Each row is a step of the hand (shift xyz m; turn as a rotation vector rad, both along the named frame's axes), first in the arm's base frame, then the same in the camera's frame.
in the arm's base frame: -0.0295 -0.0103 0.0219 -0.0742 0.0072 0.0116
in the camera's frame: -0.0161 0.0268 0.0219 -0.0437 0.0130 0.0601
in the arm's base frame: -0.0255 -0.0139 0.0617 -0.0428 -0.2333 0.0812
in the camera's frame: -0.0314 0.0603 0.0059 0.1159 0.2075 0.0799
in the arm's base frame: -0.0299 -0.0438 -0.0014 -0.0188 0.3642 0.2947
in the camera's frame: 0.0204 0.0280 0.0402 -0.4274 0.0221 -0.1916
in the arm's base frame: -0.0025 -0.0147 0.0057 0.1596 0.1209 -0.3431
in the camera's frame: 0.0071 0.0135 0.0047 0.1495 -0.3628 -0.0617
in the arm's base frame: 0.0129 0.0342 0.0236 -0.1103 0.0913 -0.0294
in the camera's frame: -0.0317 -0.0028 -0.0297 -0.1022 -0.0656 0.0813
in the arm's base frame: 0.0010 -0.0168 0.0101 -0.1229 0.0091 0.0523
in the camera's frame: 0.0080 0.0179 0.0007 -0.0866 0.0496 0.0892
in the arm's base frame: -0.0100 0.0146 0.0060 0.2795 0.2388 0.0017
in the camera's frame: -0.0183 -0.0028 0.0025 -0.0573 -0.1700 -0.3209
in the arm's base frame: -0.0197 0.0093 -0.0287 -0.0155 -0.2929 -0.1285
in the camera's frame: -0.0014 -0.0263 0.0246 0.2765 0.0723 0.1445
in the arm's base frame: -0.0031 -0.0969 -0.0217 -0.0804 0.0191 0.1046
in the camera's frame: 0.0820 0.0403 0.0389 -0.1014 0.0809 0.0305
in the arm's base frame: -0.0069 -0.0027 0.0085 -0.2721 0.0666 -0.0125
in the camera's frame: -0.0052 0.0091 0.0041 -0.1630 -0.0201 0.2273
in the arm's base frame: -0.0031 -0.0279 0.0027 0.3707 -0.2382 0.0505
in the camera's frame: 0.0182 0.0190 0.0101 0.3160 0.1414 -0.2772
